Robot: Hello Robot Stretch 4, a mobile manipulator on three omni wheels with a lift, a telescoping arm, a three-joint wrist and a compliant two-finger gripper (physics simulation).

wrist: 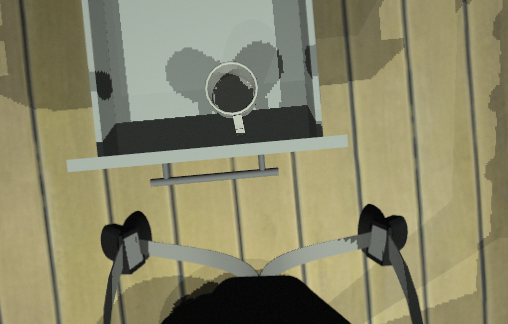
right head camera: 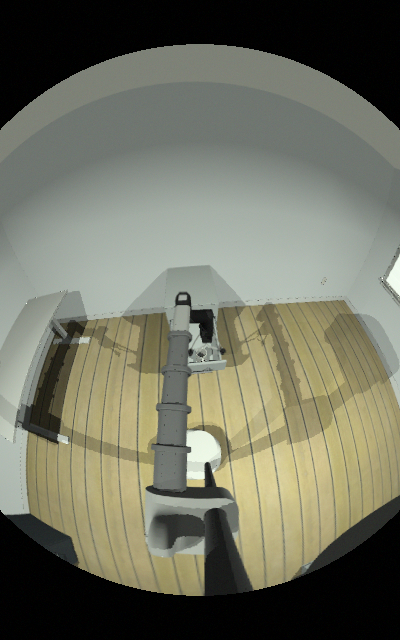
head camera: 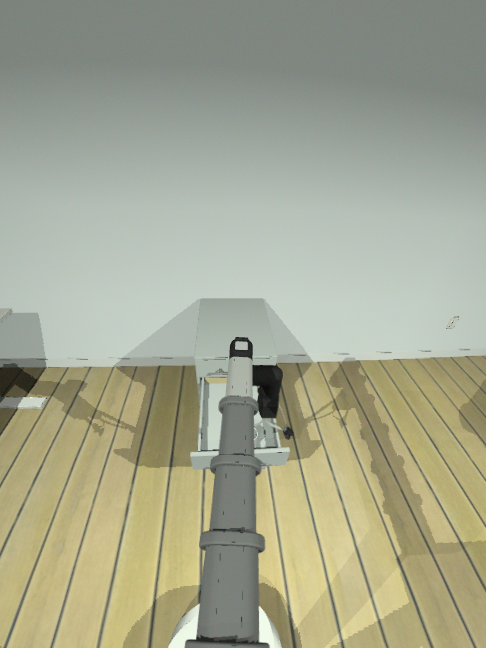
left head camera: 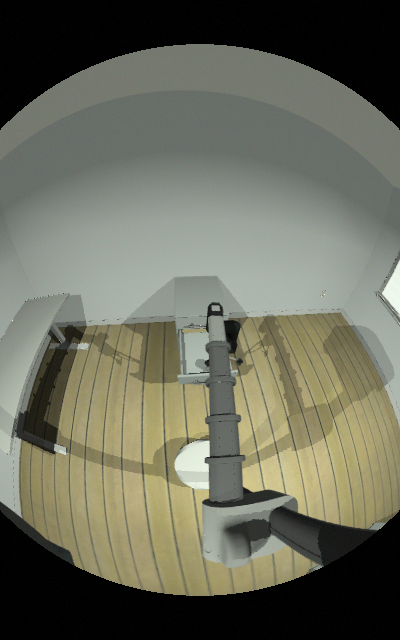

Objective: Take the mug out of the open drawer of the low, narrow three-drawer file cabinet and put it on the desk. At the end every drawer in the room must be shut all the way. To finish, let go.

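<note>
The white mug (wrist: 231,92) (right head camera: 201,354) stands upright in the open drawer (wrist: 210,153) (head camera: 274,456) (left head camera: 192,380) (right head camera: 215,365), near its front panel, handle toward that panel. The arm partly hides the mug in the head view. The low cabinet (head camera: 230,319) (left head camera: 195,292) (right head camera: 189,281) stands against the wall; a handled front shows above the open drawer. My gripper (wrist: 254,228) (right head camera: 206,351) is open and empty, pointing down above the drawer's front part, its fingertips wide apart. In the wrist view they appear below the drawer handle. The desk (left head camera: 30,350) (right head camera: 30,340) stands at the left.
My extended arm (head camera: 233,497) (left head camera: 221,435) (right head camera: 172,425) reaches over the open drawer. The drawer's bar handle (wrist: 215,177) sticks out in front. A window (left head camera: 395,290) is in the right wall. Dark furniture (right head camera: 45,537) shows at the lower left.
</note>
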